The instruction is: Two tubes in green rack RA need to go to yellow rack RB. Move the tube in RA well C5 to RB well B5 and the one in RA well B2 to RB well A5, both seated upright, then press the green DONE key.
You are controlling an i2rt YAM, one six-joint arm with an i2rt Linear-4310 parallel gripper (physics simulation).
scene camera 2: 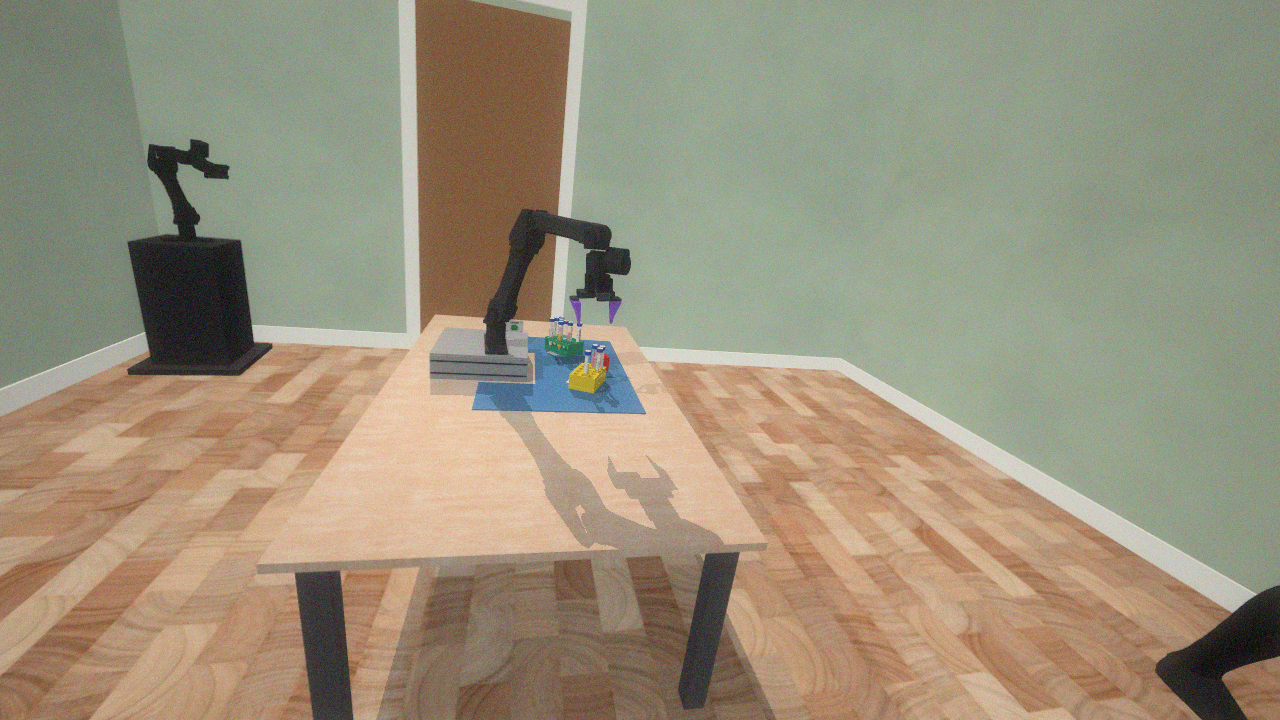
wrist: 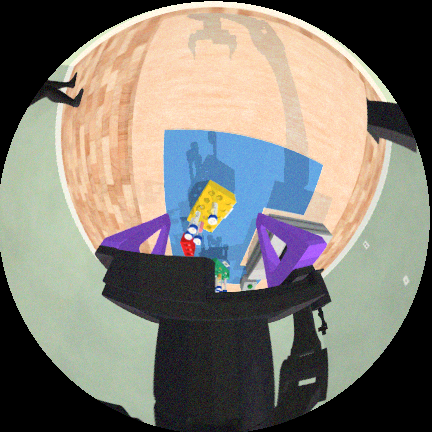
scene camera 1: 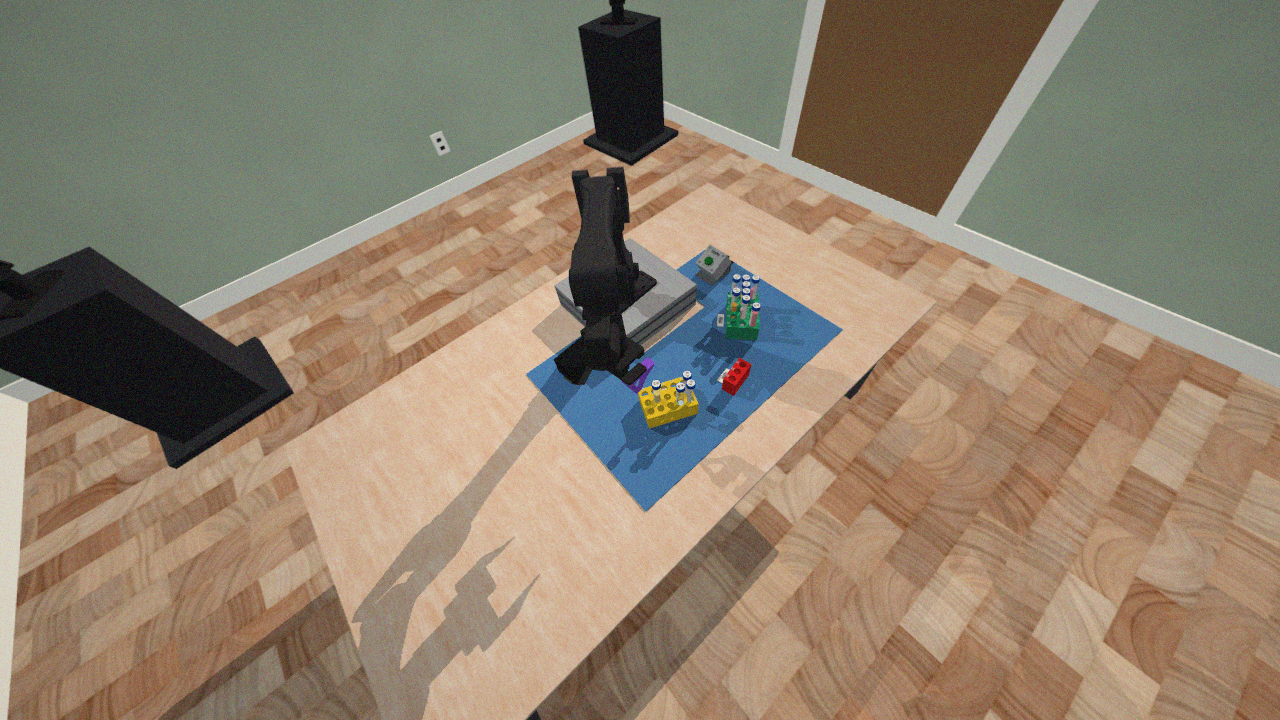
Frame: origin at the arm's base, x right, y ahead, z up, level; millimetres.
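Where they show: gripper, between the fingertips: (scene camera 2: 595,323) (wrist: 212,217) (scene camera 1: 620,379); arm's base, origin of its link: (scene camera 2: 495,344).
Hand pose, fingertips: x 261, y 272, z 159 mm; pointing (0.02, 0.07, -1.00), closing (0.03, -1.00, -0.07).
Observation:
Each offset is from my fingertips to the top centre of the thing. Level surfaces: height alone.
The green rack RA @(dz -189, dx -452, dy -5 mm) (scene camera 1: 742,331) (scene camera 2: 565,351) (wrist: 221,270) holds several upright tubes with blue and white caps. In the wrist view it is partly hidden by the gripper body. The yellow rack RB @(dz -189, dx -108, dy +20 mm) (scene camera 1: 669,415) (scene camera 2: 586,384) (wrist: 226,192) holds several capped tubes, one standing apart from the others. Well letters are too small to read. The green DONE key @(dz -164, dx -536, dy -191 mm) (scene camera 1: 708,260) (scene camera 2: 514,327) (wrist: 249,286) sits on a grey box beyond the green rack. My gripper (scene camera 2: 595,320) (wrist: 212,217) is open and empty, pointing down above the racks; in scene camera 1 the arm hides much of it.
A small red rack @(dz -189, dx -277, dy +104 mm) (scene camera 1: 736,377) (scene camera 2: 606,360) (wrist: 188,246) stands between the two racks on the blue mat @(dz -239 mm) (scene camera 1: 644,479) (scene camera 2: 501,401) (wrist: 180,145). The arm stands on a grey base (scene camera 1: 671,300) (scene camera 2: 465,358). Black pedestals stand off the table. Dark legs show at scene camera 2's lower right.

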